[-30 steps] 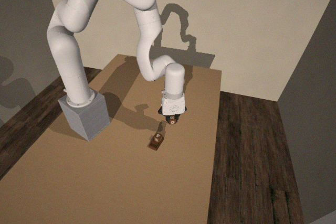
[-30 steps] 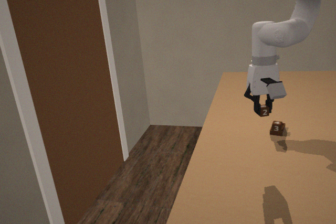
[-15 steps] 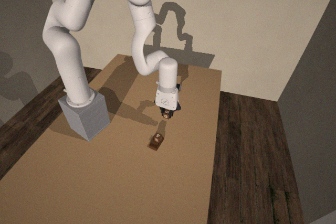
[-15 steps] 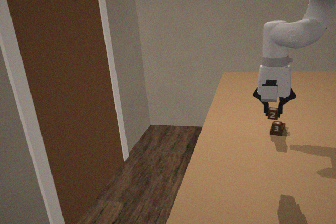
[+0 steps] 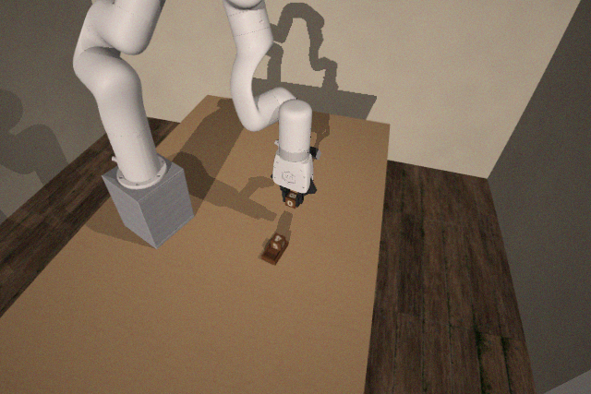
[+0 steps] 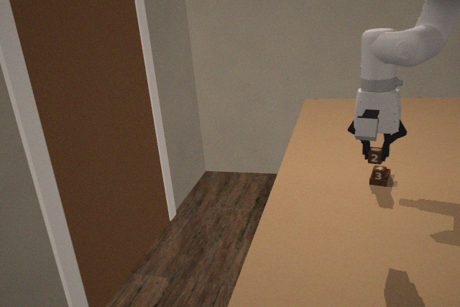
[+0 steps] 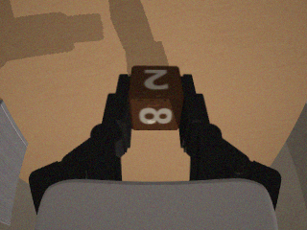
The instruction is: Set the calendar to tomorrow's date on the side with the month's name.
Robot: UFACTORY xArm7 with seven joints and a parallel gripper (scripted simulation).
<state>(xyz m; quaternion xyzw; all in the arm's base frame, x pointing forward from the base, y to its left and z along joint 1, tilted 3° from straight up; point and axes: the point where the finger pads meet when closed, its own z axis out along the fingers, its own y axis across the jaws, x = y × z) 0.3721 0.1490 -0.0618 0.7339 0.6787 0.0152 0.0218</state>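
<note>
The brown calendar tray is 10 mm behind my hand, 110 mm to the right of it and 120 mm below it. Also, from my hand: digit cube: 10 mm below.
</note>
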